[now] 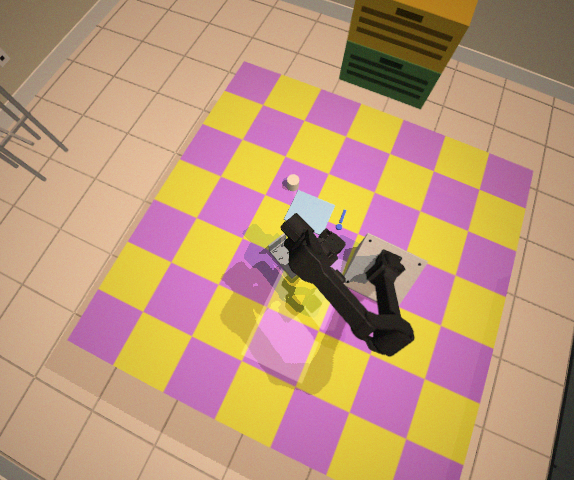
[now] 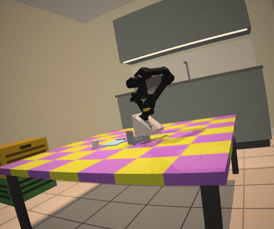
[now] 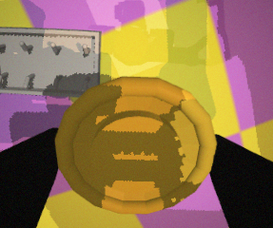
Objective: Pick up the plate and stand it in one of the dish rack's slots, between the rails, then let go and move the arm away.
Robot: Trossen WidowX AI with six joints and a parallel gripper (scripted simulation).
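My gripper tip is now 150 mm above the grey dish rack, 90 mm short of it and 40 mm to the left of it. The rest, counted from my gripper tip: blue spoon: 250 mm to the right, 170 mm below, 20 mm behind; then yellow plate: 10 mm above; then light blue mat: 230 mm to the right, 180 mm below, 90 mm ahead.
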